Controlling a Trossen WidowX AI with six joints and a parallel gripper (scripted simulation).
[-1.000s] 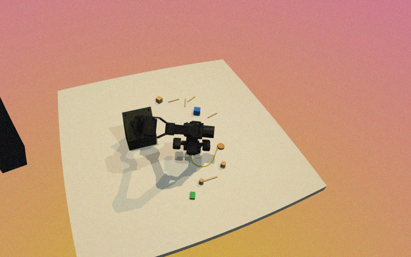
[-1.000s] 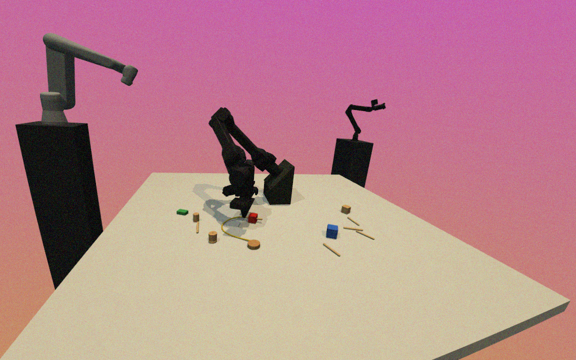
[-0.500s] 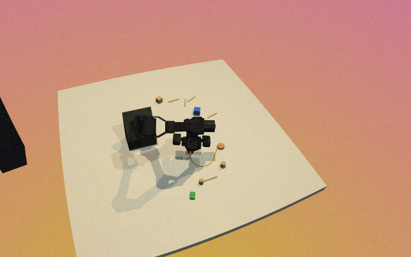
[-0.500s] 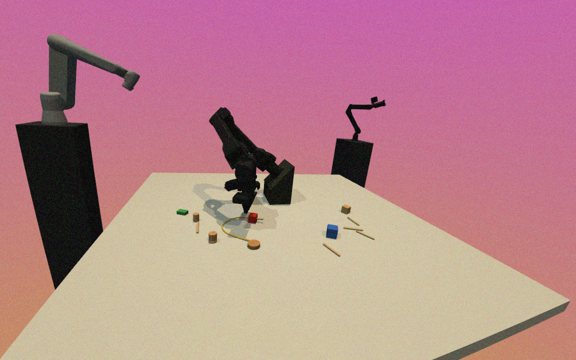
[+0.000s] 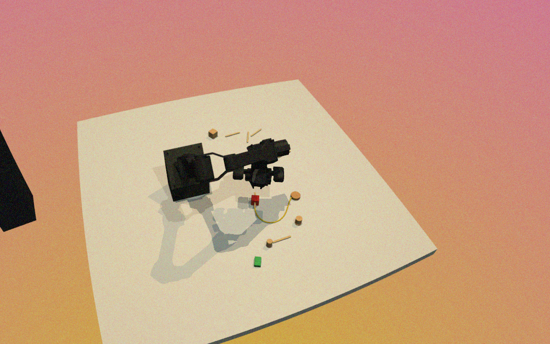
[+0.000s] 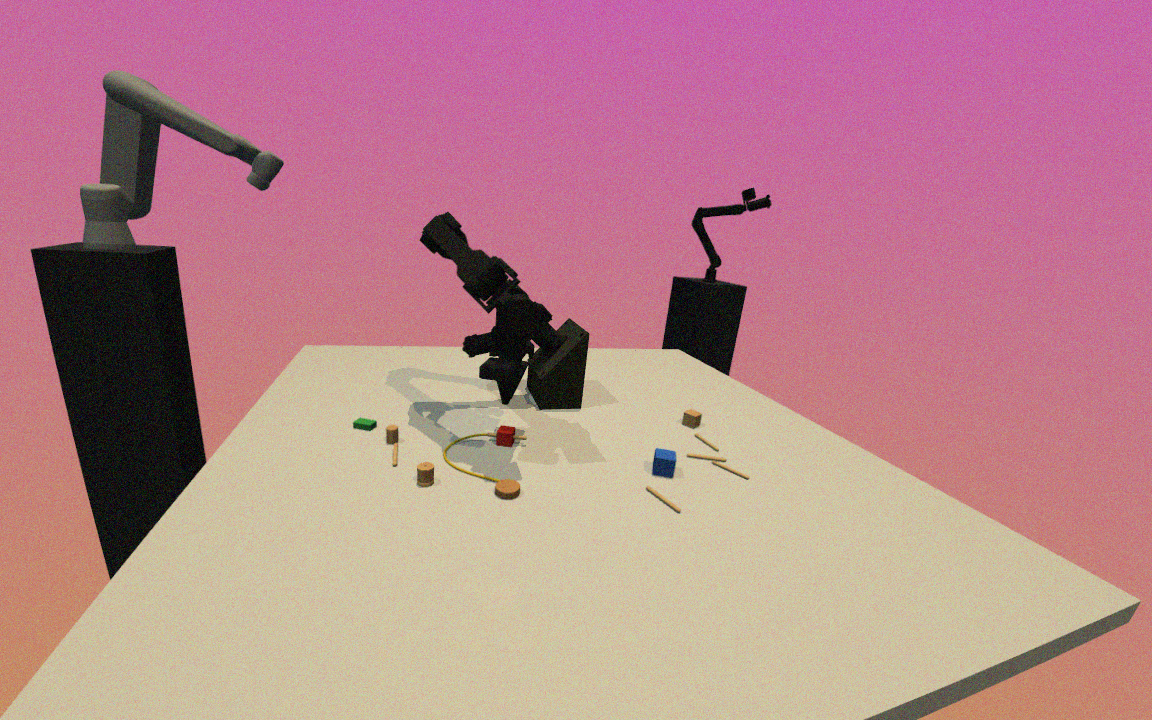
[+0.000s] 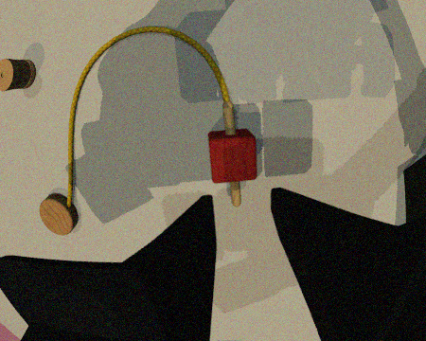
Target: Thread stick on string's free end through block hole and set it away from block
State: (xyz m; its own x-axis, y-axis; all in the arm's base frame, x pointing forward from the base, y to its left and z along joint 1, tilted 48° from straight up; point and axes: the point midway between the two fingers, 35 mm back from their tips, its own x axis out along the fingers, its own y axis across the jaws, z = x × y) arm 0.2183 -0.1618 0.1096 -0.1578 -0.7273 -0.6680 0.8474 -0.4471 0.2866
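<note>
My gripper tip is 7 cm above the red cube. Also, from my gripper tip: green block (25 cm to the right, 13 cm behind, 8 cm below); wooden cylinder (16 cm to the right, 10 cm ahead, 7 cm below); round wooden button (16 cm ahead, 8 cm below, 5 cm to the right).
</note>
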